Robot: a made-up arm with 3 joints. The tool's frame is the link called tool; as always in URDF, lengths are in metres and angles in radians. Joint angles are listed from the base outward. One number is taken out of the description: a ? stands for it. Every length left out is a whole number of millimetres.
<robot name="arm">
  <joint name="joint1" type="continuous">
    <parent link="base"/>
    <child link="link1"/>
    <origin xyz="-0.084 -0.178 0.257" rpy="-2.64 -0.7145 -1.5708"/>
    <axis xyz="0 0 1"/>
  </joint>
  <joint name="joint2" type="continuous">
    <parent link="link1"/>
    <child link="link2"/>
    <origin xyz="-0.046 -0.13 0" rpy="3.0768 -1.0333 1.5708"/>
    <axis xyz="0 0 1"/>
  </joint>
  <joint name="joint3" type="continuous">
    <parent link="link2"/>
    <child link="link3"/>
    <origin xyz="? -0.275 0" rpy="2.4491 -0.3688 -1.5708"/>
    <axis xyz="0 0 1"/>
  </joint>
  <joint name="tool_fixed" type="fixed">
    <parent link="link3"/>
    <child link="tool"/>
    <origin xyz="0.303 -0.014 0" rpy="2.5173 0.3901 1.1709"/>
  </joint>
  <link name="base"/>
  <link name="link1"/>
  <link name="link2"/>
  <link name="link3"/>
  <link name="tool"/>
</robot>
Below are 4 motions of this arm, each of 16 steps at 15 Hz.
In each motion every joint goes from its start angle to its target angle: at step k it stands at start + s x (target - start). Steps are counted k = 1, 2, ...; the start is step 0. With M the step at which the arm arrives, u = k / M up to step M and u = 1 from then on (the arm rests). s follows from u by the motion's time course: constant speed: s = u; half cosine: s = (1 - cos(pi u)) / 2; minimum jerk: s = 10 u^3 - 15 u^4 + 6 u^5.
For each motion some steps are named. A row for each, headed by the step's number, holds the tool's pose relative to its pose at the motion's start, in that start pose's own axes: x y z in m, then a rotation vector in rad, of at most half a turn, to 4 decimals.
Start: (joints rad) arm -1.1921 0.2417 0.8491
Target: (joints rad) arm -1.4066 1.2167 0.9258
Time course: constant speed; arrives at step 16
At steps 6, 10, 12, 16:
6: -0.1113 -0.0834 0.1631 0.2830 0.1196 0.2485
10: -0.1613 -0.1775 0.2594 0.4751 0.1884 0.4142
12: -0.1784 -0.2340 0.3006 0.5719 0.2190 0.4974
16: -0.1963 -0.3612 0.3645 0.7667 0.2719 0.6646

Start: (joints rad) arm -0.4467 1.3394 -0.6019
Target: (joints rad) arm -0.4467 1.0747 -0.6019
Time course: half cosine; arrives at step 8
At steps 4, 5, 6, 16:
4: 0.0055 -0.0141 -0.0703 -0.1126 0.0660 -0.0220
5: 0.0063 -0.0216 -0.0968 -0.1557 0.0913 -0.0304
6: 0.0064 -0.0288 -0.1190 -0.1922 0.1127 -0.0376
16: 0.0060 -0.0360 -0.1388 -0.2252 0.1320 -0.0440

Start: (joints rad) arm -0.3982 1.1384 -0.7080
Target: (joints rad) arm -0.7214 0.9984 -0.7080
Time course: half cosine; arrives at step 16
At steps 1, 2, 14, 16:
1: 0.0008 -0.0002 -0.0002 -0.0011 -0.0022 -0.0010
2: 0.0033 -0.0009 -0.0009 -0.0042 -0.0089 -0.0040
14: 0.0899 -0.0308 -0.0081 -0.1003 -0.2202 -0.1156
16: 0.0937 -0.0324 -0.0077 -0.1039 -0.2287 -0.1208

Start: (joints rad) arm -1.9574 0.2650 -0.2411
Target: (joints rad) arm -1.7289 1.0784 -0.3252
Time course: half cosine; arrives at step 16
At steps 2, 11, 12, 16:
2: -0.0095 0.0015 0.0137 0.0235 -0.0085 0.0171
11: -0.1987 -0.0650 0.2660 0.4979 -0.1371 0.3355
12: -0.2163 -0.0817 0.2892 0.5486 -0.1464 0.3658
16: -0.2480 -0.1187 0.3318 0.6477 -0.1625 0.4225

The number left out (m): -0.173
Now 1 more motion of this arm.
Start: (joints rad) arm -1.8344 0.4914 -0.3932
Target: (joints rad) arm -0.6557 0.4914 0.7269
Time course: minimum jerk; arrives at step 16
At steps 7, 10, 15, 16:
7: -0.1221 -0.0481 -0.2349 -0.4667 0.3995 -0.0256
10: -0.2678 -0.2084 -0.3938 -0.9705 0.6097 -0.0574
15: -0.3677 -0.4032 -0.4478 -1.4098 0.6547 -0.0862
16: -0.3684 -0.4049 -0.4479 -1.4134 0.6545 -0.0864

